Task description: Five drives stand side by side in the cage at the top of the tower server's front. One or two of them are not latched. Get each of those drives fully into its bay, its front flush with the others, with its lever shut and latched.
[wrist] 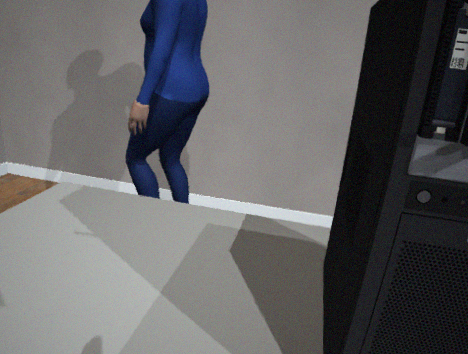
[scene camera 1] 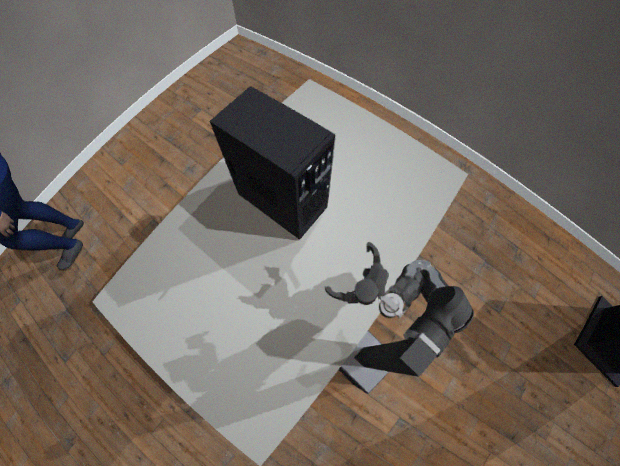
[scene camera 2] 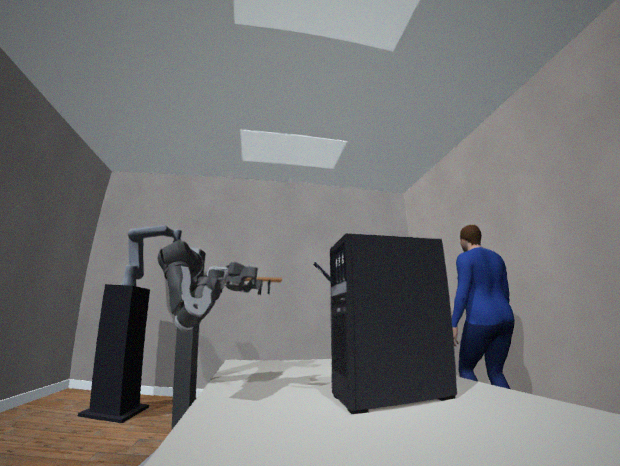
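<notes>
The black tower server (scene camera 1: pixel 270 130) (scene camera 2: pixel 400 320) (wrist: pixel 370 160) stands upright on the light table (scene camera 1: pixel 390 150) (scene camera 2: pixel 451 430) (wrist: pixel 75 280). Its drive cage (scene camera 1: pixel 315 172) (scene camera 2: pixel 339 265) is at the top of the front. One dark lever (scene camera 2: pixel 322 271) sticks out and upward from the front in the second scene view; I cannot tell which drive it belongs to. Part of the cage's left end shows in the wrist view, with a white label (wrist: pixel 459 49); the rest is cut off. My gripper (scene camera 1: pixel 349 266) is wide open and empty, in front of the server and apart from it. Its fingers do not show in the wrist view.
A person in blue (scene camera 1: pixel 37 225) (scene camera 2: pixel 483 285) (wrist: pixel 175 60) stands beyond the table, behind the server in the second scene view. A grey arm (scene camera 2: pixel 134 250) stands on a black pedestal (scene camera 2: pixel 120 340) behind my arm. An orange bar (scene camera 2: pixel 273 279) shows beyond my gripper.
</notes>
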